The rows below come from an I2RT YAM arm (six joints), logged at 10 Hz.
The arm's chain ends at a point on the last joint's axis. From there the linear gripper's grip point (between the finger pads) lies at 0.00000 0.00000 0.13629 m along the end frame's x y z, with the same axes.
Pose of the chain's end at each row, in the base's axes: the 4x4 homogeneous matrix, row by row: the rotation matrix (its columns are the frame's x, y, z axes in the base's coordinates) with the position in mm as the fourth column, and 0 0 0 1 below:
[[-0.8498, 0.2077, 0.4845, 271.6], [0.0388, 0.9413, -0.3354, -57.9], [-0.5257, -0.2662, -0.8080, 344.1], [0, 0, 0, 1]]
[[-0.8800, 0.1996, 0.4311, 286.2], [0.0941, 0.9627, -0.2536, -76.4], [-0.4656, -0.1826, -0.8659, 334.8], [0, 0, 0, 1]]
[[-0.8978, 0.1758, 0.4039, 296.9], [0.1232, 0.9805, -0.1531, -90.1], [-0.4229, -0.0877, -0.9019, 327.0], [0, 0, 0, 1]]
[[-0.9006, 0.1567, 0.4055, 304.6], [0.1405, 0.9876, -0.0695, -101.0], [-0.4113, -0.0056, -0.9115, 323.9], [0, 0, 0, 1]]
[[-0.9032, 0.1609, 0.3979, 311.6], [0.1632, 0.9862, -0.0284, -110.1], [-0.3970, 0.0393, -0.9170, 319.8], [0, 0, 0, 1]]
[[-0.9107, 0.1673, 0.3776, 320.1], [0.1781, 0.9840, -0.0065, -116.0], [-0.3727, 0.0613, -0.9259, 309.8], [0, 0, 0, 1]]
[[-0.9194, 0.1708, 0.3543, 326.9], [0.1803, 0.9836, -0.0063, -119.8], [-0.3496, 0.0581, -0.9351, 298.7], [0, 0, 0, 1]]
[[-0.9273, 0.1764, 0.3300, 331.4], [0.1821, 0.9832, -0.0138, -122.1], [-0.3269, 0.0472, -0.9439, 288.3], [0, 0, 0, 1]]
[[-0.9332, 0.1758, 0.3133, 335.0], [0.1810, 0.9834, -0.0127, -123.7], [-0.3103, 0.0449, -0.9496, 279.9], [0, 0, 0, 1]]
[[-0.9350, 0.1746, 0.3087, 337.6], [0.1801, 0.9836, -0.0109, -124.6], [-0.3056, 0.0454, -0.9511, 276.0], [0, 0, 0, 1]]
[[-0.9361, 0.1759, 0.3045, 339.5], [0.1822, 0.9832, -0.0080, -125.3], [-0.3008, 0.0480, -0.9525, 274.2], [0, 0, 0, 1]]
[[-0.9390, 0.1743, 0.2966, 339.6], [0.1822, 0.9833, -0.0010, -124.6], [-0.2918, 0.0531, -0.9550, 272.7], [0, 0, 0, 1]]
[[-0.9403, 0.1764, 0.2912, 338.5], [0.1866, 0.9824, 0.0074, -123.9], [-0.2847, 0.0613, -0.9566, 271.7], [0, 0, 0, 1]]
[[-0.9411, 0.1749, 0.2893, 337.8], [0.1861, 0.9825, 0.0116, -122.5], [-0.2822, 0.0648, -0.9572, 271.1], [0, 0, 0, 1]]
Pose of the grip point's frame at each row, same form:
[[-0.8498, 0.2077, 0.4845, 337.6], [0.0388, 0.9413, -0.3354, -103.6], [-0.5257, -0.2662, -0.8080, 234.0], [0, 0, 0, 1]]
[[-0.8800, 0.1996, 0.4311, 345.0], [0.0941, 0.9627, -0.2536, -111.0], [-0.4656, -0.1826, -0.8659, 216.8], [0, 0, 0, 1]]
[[-0.8978, 0.1758, 0.4039, 351.9], [0.1232, 0.9805, -0.1531, -111.0], [-0.4229, -0.0877, -0.9019, 204.1], [0, 0, 0, 1]]
[[-0.9006, 0.1567, 0.4055, 359.9], [0.1405, 0.9876, -0.0695, -110.5], [-0.4113, -0.0056, -0.9115, 199.7], [0, 0, 0, 1]]
[[-0.9032, 0.1609, 0.3979, 365.8], [0.1632, 0.9862, -0.0284, -114.0], [-0.3970, 0.0393, -0.9170, 194.8], [0, 0, 0, 1]]
[[-0.9107, 0.1673, 0.3776, 371.6], [0.1781, 0.9840, -0.0065, -116.9], [-0.3727, 0.0613, -0.9259, 183.6], [0, 0, 0, 1]]
[[-0.9194, 0.1708, 0.3543, 375.2], [0.1803, 0.9836, -0.0063, -120.7], [-0.3496, 0.0581, -0.9351, 171.3], [0, 0, 0, 1]]
[[-0.9273, 0.1764, 0.3300, 376.4], [0.1821, 0.9832, -0.0138, -124.0], [-0.3269, 0.0472, -0.9439, 159.7], [0, 0, 0, 1]]
[[-0.9332, 0.1758, 0.3133, 377.7], [0.1810, 0.9834, -0.0127, -125.4], [-0.3103, 0.0449, -0.9496, 150.5], [0, 0, 0, 1]]
[[-0.9350, 0.1746, 0.3087, 379.7], [0.1801, 0.9836, -0.0109, -126.1], [-0.3056, 0.0454, -0.9511, 146.4], [0, 0, 0, 1]]
[[-0.9361, 0.1759, 0.3045, 381.0], [0.1822, 0.9832, -0.0080, -126.4], [-0.3008, 0.0480, -0.9525, 144.4], [0, 0, 0, 1]]
[[-0.9390, 0.1743, 0.2966, 380.0], [0.1822, 0.9833, -0.0010, -124.7], [-0.2918, 0.0531, -0.9550, 142.5], [0, 0, 0, 1]]
[[-0.9403, 0.1764, 0.2912, 378.2], [0.1866, 0.9824, 0.0074, -122.9], [-0.2847, 0.0613, -0.9566, 141.3], [0, 0, 0, 1]]
[[-0.9411, 0.1749, 0.2893, 377.2], [0.1861, 0.9825, 0.0116, -120.9], [-0.2822, 0.0648, -0.9572, 140.6], [0, 0, 0, 1]]

